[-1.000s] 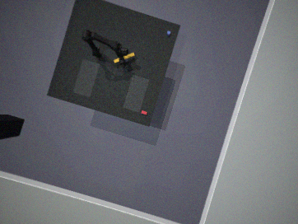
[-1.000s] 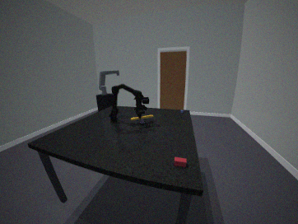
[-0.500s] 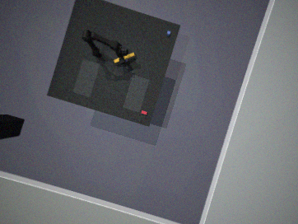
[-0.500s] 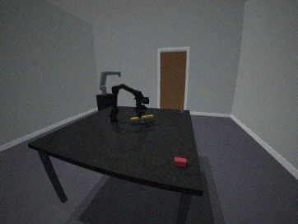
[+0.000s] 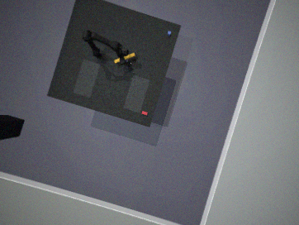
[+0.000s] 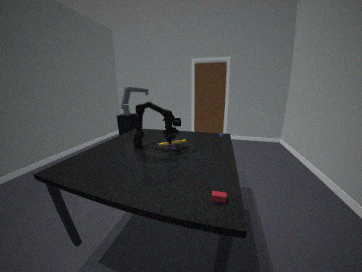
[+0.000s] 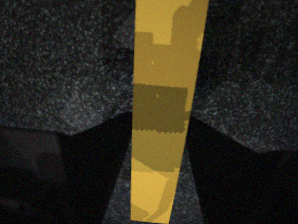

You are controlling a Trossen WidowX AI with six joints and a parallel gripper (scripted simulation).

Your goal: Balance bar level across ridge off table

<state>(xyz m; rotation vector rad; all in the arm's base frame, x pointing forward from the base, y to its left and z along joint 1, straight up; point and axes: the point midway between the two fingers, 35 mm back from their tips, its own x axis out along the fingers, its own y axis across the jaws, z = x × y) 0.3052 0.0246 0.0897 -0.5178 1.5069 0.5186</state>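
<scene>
The yellow bar lies 2 cm ahead of my gripper tip and 2 cm to the left of it. Round my gripper tip: red block: 43 cm ahead, 52 cm to the right, 4 cm below; blue object: 43 cm ahead, 48 cm to the left, 4 cm below.
</scene>
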